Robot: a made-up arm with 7 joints. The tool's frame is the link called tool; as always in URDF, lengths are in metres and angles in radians. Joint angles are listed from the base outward.
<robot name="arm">
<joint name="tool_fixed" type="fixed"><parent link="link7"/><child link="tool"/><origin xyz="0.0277 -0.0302 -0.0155" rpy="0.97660 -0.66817 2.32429"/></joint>
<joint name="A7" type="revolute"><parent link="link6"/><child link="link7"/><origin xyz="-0.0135 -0.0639 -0.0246" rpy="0.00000 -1.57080 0.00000"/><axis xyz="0 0 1"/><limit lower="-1.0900" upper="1.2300"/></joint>
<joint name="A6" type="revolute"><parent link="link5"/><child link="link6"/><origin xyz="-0.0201 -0.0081 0.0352" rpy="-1.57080 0.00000 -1.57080"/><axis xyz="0 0 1"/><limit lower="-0.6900" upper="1.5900"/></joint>
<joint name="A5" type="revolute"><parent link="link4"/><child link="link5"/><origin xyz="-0.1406 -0.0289 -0.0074" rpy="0.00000 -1.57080 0.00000"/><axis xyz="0 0 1"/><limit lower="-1.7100" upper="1.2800"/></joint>
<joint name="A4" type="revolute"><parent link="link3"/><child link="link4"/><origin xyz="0.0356 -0.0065 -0.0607" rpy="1.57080 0.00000 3.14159"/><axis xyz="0 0 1"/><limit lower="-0.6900" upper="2.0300"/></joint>
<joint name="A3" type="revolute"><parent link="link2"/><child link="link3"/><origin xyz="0.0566 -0.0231 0.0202" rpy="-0.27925 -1.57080 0.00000"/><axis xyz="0 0 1"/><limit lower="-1.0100" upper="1.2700"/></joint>
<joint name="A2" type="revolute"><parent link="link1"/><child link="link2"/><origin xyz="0.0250 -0.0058 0.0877" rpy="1.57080 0.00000 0.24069"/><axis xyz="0 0 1"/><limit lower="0.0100" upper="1.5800"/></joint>
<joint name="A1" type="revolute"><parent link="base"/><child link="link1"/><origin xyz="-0.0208 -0.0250 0.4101" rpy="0.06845 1.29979 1.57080"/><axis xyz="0 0 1"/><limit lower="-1.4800" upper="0.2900"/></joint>
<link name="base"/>
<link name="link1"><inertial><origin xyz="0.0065 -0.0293 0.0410"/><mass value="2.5"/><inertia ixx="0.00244" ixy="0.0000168" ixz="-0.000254" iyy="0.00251" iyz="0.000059" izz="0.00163"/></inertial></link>
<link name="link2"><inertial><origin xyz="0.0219 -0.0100 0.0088"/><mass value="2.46"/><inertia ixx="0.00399" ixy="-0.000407" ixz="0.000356" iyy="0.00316" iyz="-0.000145" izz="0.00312"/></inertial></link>
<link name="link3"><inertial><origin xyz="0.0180 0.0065 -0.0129"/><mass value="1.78"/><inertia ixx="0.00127" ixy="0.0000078" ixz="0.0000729" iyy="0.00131" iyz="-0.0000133" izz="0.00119"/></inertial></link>
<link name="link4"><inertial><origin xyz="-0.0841 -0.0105 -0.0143"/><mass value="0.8"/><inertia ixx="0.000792" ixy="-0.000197" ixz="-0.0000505" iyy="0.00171" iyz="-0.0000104" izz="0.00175"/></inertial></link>
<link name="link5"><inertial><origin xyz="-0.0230 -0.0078 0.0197"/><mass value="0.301"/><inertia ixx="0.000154" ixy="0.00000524" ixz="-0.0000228" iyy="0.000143" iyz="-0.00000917" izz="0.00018"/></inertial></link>
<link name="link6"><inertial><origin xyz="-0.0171 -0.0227 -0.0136"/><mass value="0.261"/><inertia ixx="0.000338" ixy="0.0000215" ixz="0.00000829" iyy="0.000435" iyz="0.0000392" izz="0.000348"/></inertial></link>
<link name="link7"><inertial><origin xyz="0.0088 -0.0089 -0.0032"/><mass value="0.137"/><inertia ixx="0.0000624" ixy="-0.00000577" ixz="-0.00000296" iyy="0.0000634" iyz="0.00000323" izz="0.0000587"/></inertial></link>
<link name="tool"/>
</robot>
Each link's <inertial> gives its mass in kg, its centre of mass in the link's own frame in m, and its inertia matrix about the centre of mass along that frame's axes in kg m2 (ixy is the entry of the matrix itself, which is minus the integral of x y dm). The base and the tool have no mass. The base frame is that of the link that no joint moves.
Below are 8 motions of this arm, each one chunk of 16 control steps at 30 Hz.
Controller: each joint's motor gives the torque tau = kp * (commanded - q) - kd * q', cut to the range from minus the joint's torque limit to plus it. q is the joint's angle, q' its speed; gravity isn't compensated. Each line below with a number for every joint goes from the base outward.
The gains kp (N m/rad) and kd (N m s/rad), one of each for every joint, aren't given. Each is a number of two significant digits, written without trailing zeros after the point. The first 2 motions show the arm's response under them.
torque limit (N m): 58 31 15 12 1.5 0.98 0.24
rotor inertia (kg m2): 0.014 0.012 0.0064 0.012 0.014 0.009 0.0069
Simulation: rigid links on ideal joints. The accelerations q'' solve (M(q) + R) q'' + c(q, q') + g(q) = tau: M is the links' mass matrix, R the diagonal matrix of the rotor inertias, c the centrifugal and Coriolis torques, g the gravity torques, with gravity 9.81 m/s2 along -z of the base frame. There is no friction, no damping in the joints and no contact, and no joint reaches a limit. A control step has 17 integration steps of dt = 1/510 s. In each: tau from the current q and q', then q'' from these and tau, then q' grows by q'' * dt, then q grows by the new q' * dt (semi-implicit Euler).
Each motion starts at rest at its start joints. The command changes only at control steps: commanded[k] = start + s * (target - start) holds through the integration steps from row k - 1 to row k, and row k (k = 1, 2, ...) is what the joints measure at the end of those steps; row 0 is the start. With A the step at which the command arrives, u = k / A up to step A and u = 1 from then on. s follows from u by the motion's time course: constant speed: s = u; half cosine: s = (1 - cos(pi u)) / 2; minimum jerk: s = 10 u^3 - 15 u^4 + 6 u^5; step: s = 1 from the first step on.
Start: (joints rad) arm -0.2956 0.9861 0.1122 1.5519 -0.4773 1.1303 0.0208
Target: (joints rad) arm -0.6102 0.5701 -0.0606 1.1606 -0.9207 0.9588 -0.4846
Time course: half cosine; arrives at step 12
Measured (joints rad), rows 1 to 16:
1: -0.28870 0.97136 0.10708 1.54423 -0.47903 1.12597 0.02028
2: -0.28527 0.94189 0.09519 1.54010 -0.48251 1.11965 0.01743
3: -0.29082 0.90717 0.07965 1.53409 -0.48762 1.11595 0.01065
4: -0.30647 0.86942 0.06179 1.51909 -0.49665 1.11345 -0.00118
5: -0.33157 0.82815 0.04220 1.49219 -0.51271 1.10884 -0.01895
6: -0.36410 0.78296 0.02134 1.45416 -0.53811 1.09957 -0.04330
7: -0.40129 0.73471 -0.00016 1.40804 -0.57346 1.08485 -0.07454
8: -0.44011 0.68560 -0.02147 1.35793 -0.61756 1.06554 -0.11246
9: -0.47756 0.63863 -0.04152 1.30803 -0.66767 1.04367 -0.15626
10: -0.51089 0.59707 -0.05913 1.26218 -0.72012 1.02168 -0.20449
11: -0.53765 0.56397 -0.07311 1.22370 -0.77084 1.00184 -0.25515
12: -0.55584 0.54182 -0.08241 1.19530 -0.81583 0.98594 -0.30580
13: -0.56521 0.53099 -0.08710 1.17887 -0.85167 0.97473 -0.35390
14: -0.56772 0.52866 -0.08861 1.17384 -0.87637 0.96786 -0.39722
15: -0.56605 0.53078 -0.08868 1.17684 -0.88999 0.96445 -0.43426
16: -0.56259 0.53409 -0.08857 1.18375 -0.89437 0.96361 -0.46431
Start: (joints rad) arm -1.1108 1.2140 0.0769 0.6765 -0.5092 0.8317 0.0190
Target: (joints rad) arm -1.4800 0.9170 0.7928 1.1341 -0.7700 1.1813 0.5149
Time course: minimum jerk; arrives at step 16
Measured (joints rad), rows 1 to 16:
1: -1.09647 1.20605 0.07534 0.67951 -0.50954 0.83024 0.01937
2: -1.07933 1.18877 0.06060 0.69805 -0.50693 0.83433 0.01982
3: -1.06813 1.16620 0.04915 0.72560 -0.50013 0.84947 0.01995
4: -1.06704 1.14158 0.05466 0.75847 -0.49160 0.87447 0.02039
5: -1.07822 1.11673 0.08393 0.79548 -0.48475 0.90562 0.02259
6: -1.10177 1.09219 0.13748 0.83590 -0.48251 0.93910 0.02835
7: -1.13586 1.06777 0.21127 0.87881 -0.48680 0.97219 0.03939
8: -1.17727 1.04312 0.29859 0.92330 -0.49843 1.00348 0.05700
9: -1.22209 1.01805 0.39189 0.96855 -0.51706 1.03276 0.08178
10: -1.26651 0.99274 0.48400 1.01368 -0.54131 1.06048 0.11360
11: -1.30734 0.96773 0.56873 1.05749 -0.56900 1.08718 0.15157
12: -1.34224 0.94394 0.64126 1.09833 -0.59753 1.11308 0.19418
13: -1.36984 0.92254 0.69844 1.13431 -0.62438 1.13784 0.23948
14: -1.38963 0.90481 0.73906 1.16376 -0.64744 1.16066 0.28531
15: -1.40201 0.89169 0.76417 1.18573 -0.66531 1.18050 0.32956
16: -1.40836 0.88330 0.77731 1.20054 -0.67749 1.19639 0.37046
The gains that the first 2 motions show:
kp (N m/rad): 96 64 27 22 3 2.2 0.39
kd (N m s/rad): 5.3 3.7 1.4 1.5 0.34 0.25 0.07
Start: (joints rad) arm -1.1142 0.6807 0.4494 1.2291 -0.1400 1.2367 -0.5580
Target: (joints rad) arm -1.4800 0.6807 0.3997 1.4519 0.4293 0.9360 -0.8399
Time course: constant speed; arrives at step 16
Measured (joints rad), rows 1 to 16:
1: -1.10565 0.67409 0.44815 1.23806 -0.13627 1.23156 -0.55863
2: -1.09835 0.66262 0.44072 1.27001 -0.11993 1.22455 -0.56089
3: -1.09923 0.65054 0.43104 1.30916 -0.08921 1.22116 -0.56535
4: -1.10851 0.64100 0.42262 1.34397 -0.04908 1.22023 -0.57231
5: -1.12471 0.63558 0.41688 1.37025 -0.00555 1.21829 -0.58171
6: -1.14577 0.63410 0.41358 1.38823 0.03703 1.21237 -0.59330
7: -1.16965 0.63535 0.41180 1.40031 0.07652 1.20119 -0.60673
8: -1.19473 0.63789 0.41062 1.40937 0.11262 1.18513 -0.62162
9: -1.21989 0.64059 0.40938 1.41785 0.14605 1.16557 -0.63766
10: -1.24452 0.64281 0.40777 1.42729 0.17792 1.14422 -0.65458
11: -1.26842 0.64432 0.40570 1.43834 0.20927 1.12254 -0.67217
12: -1.29165 0.64521 0.40323 1.45102 0.24082 1.10148 -0.69026
13: -1.31441 0.64566 0.40049 1.46496 0.27300 1.08148 -0.70872
14: -1.33691 0.64589 0.39761 1.47968 0.30589 1.06257 -0.72742
15: -1.35936 0.64607 0.39469 1.49471 0.33942 1.04452 -0.74627
16: -1.38187 0.64633 0.39179 1.50975 0.37340 1.02700 -0.76518

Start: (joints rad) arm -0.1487 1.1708 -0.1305 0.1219 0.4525 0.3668 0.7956
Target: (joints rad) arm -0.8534 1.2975 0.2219 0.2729 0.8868 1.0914 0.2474
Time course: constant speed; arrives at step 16
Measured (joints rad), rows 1 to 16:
1: -0.15457 1.15828 -0.14112 0.13334 0.45552 0.37214 0.79432
2: -0.16788 1.14382 -0.16444 0.15049 0.46080 0.38587 0.79017
3: -0.19002 1.13401 -0.18104 0.16750 0.46734 0.40638 0.78252
4: -0.22104 1.13076 -0.18195 0.18202 0.47614 0.43283 0.77103
5: -0.25958 1.13365 -0.16710 0.19363 0.48861 0.46476 0.75550
6: -0.30325 1.14106 -0.14106 0.20289 0.50556 0.50149 0.73597
7: -0.34945 1.15101 -0.10957 0.21071 0.52684 0.54198 0.71272
8: -0.39604 1.16174 -0.07736 0.21812 0.55154 0.58505 0.68623
9: -0.44177 1.17205 -0.04731 0.22600 0.57833 0.62966 0.65711
10: -0.48617 1.18132 -0.02045 0.23484 0.60590 0.67502 0.62600
11: -0.52940 1.18946 0.00353 0.24479 0.63323 0.72067 0.59342
12: -0.57187 1.19675 0.02562 0.25565 0.65971 0.76641 0.55983
13: -0.61405 1.20360 0.04696 0.26708 0.68516 0.81220 0.52556
14: -0.65636 1.21038 0.06850 0.27872 0.70975 0.85812 0.49087
15: -0.69902 1.21741 0.09081 0.29030 0.73383 0.90428 0.45592
16: -0.74213 1.22482 0.11415 0.30166 0.75785 0.95081 0.42084

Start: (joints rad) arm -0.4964 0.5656 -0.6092 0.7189 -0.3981 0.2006 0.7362
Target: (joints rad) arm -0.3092 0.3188 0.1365 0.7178 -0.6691 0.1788 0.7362
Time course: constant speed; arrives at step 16
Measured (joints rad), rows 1 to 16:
1: -0.47988 0.55428 -0.59066 0.72238 -0.39785 0.20190 0.73526
2: -0.45530 0.53761 -0.57150 0.73331 -0.39769 0.20751 0.73289
3: -0.43130 0.52007 -0.54675 0.74681 -0.39729 0.21809 0.72950
4: -0.41129 0.50350 -0.51309 0.75848 -0.39783 0.23107 0.72551
5: -0.39588 0.48817 -0.47114 0.76622 -0.40096 0.24319 0.72125
6: -0.38405 0.47357 -0.42361 0.76980 -0.40781 0.25209 0.71703
7: -0.37427 0.45908 -0.37348 0.77018 -0.41864 0.25686 0.71308
8: -0.36515 0.44432 -0.32295 0.76878 -0.43292 0.25784 0.70953
9: -0.35580 0.42916 -0.27318 0.76697 -0.44965 0.25612 0.70650
10: -0.34581 0.41371 -0.22441 0.76567 -0.46772 0.25301 0.70401
11: -0.33513 0.39812 -0.17645 0.76529 -0.48618 0.24960 0.70206
12: -0.32393 0.38251 -0.12890 0.76582 -0.50439 0.24658 0.70061
13: -0.31242 0.36694 -0.08147 0.76699 -0.52207 0.24422 0.69961
14: -0.30082 0.35141 -0.03396 0.76846 -0.53920 0.24251 0.69899
15: -0.28926 0.33591 0.01367 0.76992 -0.55590 0.24124 0.69868
16: -0.27783 0.32038 0.06141 0.77118 -0.57238 0.24019 0.69862

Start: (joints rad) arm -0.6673 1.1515 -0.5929 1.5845 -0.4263 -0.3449 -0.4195
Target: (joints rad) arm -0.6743 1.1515 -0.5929 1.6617 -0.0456 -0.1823 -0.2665
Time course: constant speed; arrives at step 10
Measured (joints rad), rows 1 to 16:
1: -0.65526 1.13870 -0.59648 1.58163 -0.42434 -0.34228 -0.41896
2: -0.63989 1.11468 -0.60456 1.58132 -0.41187 -0.33307 -0.41865
3: -0.62944 1.09428 -0.61047 1.58223 -0.38745 -0.31867 -0.41897
4: -0.62457 1.08238 -0.61301 1.58437 -0.35540 -0.30218 -0.41930
5: -0.62357 1.07800 -0.61317 1.58840 -0.32005 -0.28566 -0.41878
6: -0.62447 1.07820 -0.61224 1.59442 -0.28392 -0.26982 -0.41662
7: -0.62590 1.08028 -0.61107 1.60194 -0.24796 -0.25456 -0.41237
8: -0.62721 1.08249 -0.61002 1.61028 -0.21226 -0.23960 -0.40591
9: -0.62826 1.08405 -0.60916 1.61880 -0.17668 -0.22478 -0.39733
10: -0.62913 1.08485 -0.60840 1.62711 -0.14111 -0.21008 -0.38690
11: -0.62934 1.08541 -0.60792 1.63334 -0.10887 -0.19686 -0.37534
12: -0.62929 1.08572 -0.60757 1.63733 -0.08332 -0.18654 -0.36362
13: -0.62930 1.08577 -0.60720 1.63948 -0.06513 -0.17946 -0.35241
14: -0.62947 1.08563 -0.60680 1.64025 -0.05349 -0.17530 -0.34215
15: -0.62975 1.08536 -0.60642 1.64015 -0.04699 -0.17343 -0.33312
16: -0.63004 1.08506 -0.60610 1.63961 -0.04411 -0.17313 -0.32543

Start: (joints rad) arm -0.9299 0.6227 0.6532 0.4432 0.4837 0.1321 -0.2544
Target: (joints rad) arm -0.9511 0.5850 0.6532 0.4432 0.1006 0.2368 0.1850
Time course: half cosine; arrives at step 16
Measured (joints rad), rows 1 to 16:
1: -0.91467 0.61476 0.65345 0.44546 0.48283 0.13063 -0.25405
2: -0.89381 0.60114 0.65140 0.46791 0.48441 0.13286 -0.25303
3: -0.87663 0.58707 0.64656 0.49790 0.48917 0.14356 -0.25139
4: -0.86522 0.57510 0.64105 0.52410 0.49367 0.16078 -0.24864
5: -0.85945 0.56635 0.63686 0.54182 0.49381 0.18048 -0.24391
6: -0.85822 0.56083 0.63489 0.55071 0.48672 0.19933 -0.23614
7: -0.86003 0.55778 0.63496 0.55258 0.47131 0.21554 -0.22441
8: -0.86352 0.55612 0.63631 0.55003 0.44805 0.22869 -0.20807
9: -0.86757 0.55490 0.63811 0.54547 0.41840 0.23921 -0.18686
10: -0.87145 0.55349 0.63970 0.54070 0.38439 0.24790 -0.16093
11: -0.87476 0.55162 0.64076 0.53679 0.34816 0.25560 -0.13081
12: -0.87735 0.54933 0.64123 0.53416 0.31178 0.26290 -0.09735
13: -0.87924 0.54685 0.64121 0.53276 0.27708 0.27012 -0.06164
14: -0.88053 0.54448 0.64092 0.53232 0.24561 0.27724 -0.02494
15: -0.88132 0.54250 0.64053 0.53246 0.21860 0.28401 0.01139
16: -0.88169 0.54112 0.64019 0.53285 0.19700 0.29001 0.04598

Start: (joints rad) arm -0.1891 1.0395 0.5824 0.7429 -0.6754 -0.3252 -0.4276
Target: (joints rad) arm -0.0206 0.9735 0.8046 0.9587 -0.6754 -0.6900 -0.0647
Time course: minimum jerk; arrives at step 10
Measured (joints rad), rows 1 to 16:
1: -0.18114 1.02656 0.57548 0.74415 -0.67553 -0.32569 -0.42765
2: -0.16739 1.00430 0.55884 0.75853 -0.67079 -0.32430 -0.42753
3: -0.14967 0.98107 0.54972 0.78226 -0.65876 -0.32177 -0.42623
4: -0.12783 0.96067 0.55782 0.81221 -0.64230 -0.32425 -0.42195
5: -0.10233 0.94431 0.58382 0.84715 -0.62575 -0.33779 -0.41256
6: -0.07465 0.93167 0.62209 0.88564 -0.61243 -0.36477 -0.39626
7: -0.04731 0.92178 0.66409 0.92500 -0.60372 -0.40318 -0.37223
8: -0.02347 0.91384 0.70142 0.96146 -0.59937 -0.44770 -0.34096
9: -0.00596 0.90757 0.72827 0.99100 -0.59814 -0.49175 -0.30426
10: 0.00397 0.90306 0.74318 1.01072 -0.59851 -0.52987 -0.26486
11: 0.00757 0.90035 0.74946 1.02029 -0.59927 -0.55979 -0.22561
12: 0.00742 0.89944 0.75150 1.02220 -0.59997 -0.58204 -0.18882
13: 0.00576 0.89999 0.75221 1.01985 -0.60071 -0.59822 -0.15595
14: 0.00394 0.90133 0.75278 1.01602 -0.60172 -0.60992 -0.12778
15: 0.00257 0.90280 0.75342 1.01245 -0.60305 -0.61832 -0.10450
16: 0.00177 0.90392 0.75396 1.00992 -0.60454 -0.62423 -0.08593

